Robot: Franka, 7 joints.
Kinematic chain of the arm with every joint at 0, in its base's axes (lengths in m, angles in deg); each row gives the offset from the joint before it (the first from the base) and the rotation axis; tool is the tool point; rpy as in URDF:
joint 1: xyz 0 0 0.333 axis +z
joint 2: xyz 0 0 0 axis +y
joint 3: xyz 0 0 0.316 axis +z
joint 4: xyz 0.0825 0 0 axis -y
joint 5: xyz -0.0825 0 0.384 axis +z
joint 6: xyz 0 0 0 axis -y
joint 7: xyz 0.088 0 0 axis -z
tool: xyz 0 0 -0.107 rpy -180 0 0
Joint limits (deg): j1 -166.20..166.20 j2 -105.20..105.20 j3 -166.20..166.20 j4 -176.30..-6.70 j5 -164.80..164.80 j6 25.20..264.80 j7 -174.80..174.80
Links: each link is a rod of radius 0.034 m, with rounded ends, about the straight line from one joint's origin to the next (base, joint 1, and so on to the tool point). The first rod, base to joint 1, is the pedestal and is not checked.
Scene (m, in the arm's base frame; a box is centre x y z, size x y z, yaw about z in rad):
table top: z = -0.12
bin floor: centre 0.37 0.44 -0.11 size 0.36 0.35 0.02 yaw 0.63
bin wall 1: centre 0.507 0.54 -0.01 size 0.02 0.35 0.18 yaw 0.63
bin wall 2: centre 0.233 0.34 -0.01 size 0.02 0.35 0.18 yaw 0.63
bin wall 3: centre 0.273 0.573 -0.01 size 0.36 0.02 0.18 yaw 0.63
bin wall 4: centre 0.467 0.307 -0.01 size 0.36 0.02 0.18 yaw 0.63
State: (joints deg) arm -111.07 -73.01 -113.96 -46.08 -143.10 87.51 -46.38
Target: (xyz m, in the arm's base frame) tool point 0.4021 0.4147 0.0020
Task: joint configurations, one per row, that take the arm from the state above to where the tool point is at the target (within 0.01 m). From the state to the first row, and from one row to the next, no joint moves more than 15 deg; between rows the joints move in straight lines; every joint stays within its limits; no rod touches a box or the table.
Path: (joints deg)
1: -119.21 -68.17 -119.77 -58.04 -136.46 77.82 -46.38
2: -127.35 -63.33 -125.57 -69.99 -129.82 68.14 -46.38
3: -135.50 -58.49 -131.38 -81.95 -123.18 58.45 -46.38
4: -143.64 -53.65 -137.18 -93.91 -116.53 48.76 -46.38
5: -151.78 -48.81 -142.99 -105.87 -109.89 39.07 -46.38
6: -150.91 -61.08 -145.22 -99.67 -113.58 47.31 -46.38
7: -150.03 -73.36 -147.46 -93.48 -117.27 55.55 -46.38

